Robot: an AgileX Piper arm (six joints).
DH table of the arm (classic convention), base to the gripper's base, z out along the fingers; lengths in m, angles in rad. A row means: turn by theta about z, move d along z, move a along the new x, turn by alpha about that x. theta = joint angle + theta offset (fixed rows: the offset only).
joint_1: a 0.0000, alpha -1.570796, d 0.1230, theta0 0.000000
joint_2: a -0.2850, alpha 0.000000, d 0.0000, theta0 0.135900
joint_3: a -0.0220, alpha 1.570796, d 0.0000, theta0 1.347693
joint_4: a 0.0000, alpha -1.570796, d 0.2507, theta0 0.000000
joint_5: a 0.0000, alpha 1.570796, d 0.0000, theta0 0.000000
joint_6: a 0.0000, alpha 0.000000, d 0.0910, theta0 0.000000
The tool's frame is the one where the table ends.
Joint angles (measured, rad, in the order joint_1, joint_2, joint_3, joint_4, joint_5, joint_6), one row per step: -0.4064 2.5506 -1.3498 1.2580 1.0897 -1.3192; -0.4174 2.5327 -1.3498 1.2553 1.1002 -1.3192; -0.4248 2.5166 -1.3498 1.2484 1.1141 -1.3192; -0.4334 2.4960 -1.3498 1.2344 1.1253 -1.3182; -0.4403 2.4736 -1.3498 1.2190 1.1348 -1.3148; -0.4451 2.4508 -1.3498 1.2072 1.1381 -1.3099; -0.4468 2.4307 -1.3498 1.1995 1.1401 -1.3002; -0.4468 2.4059 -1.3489 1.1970 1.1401 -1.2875
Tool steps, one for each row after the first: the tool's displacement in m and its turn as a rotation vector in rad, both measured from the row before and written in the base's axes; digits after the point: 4 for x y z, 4 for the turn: 0.0008 -0.0046 0.0075 0.0012 -0.0165 -0.0041; 0.0003 -0.0029 0.0069 0.0029 -0.0142 0.0048; 0.0001 -0.0036 0.0082 -0.0044 -0.0157 0.0082; 0.0002 -0.0031 0.0087 -0.0070 -0.0147 0.0091; 0.0007 -0.0026 0.0086 -0.0109 -0.0142 0.0043; 0.0009 -0.0014 0.0076 -0.0076 -0.0088 0.0007; 0.0016 -0.0008 0.0094 -0.0074 -0.0110 -0.0047
